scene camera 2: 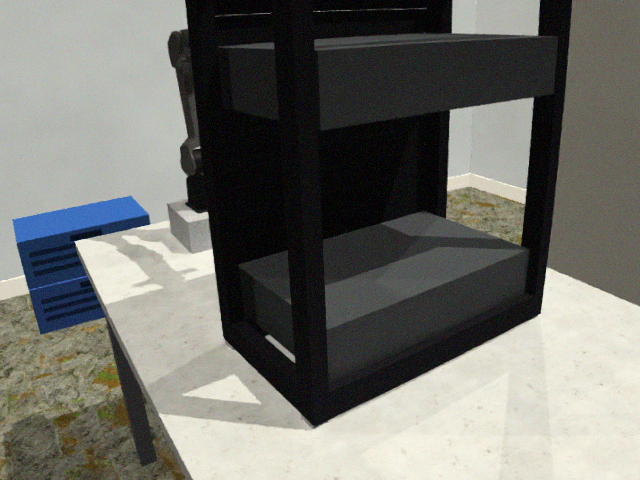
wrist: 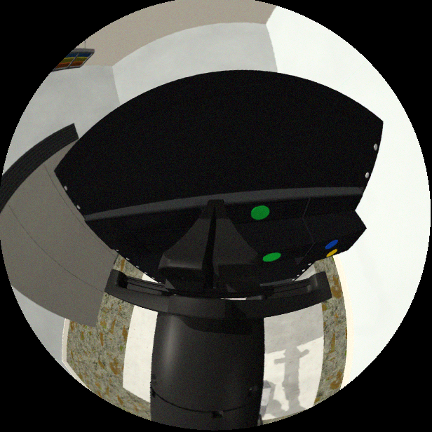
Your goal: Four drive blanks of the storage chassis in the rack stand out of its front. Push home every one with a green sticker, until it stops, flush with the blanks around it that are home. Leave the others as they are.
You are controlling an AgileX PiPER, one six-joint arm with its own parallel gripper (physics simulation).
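My gripper (wrist: 216, 207) is shut and empty, its fingertips in front of the dark chassis front in the wrist view. Right of the fingertips, a green sticker (wrist: 260, 212) sits on the upper part of the front. A second green sticker (wrist: 271, 257) sits lower, right of the fingers. Farther right, a blue sticker (wrist: 331, 244) and a yellow sticker (wrist: 332, 253) sit close together, near a dark part that juts out. The fingers hide part of the front; dark edges make each blank's depth hard to tell. In the scene view the rack (scene camera 2: 305, 206) hides the gripper and the blanks.
The rack stands on a pale table (scene camera 2: 439, 444) (wrist: 137, 345). Its frame holds an upper grey box (scene camera 2: 439, 77) and a lower grey box (scene camera 2: 429, 310). Part of the arm (scene camera 2: 188, 108) shows behind the rack. Blue crates (scene camera 2: 82, 222) stand left of the table. A grey panel (wrist: 55, 240) stands at left in the wrist view.
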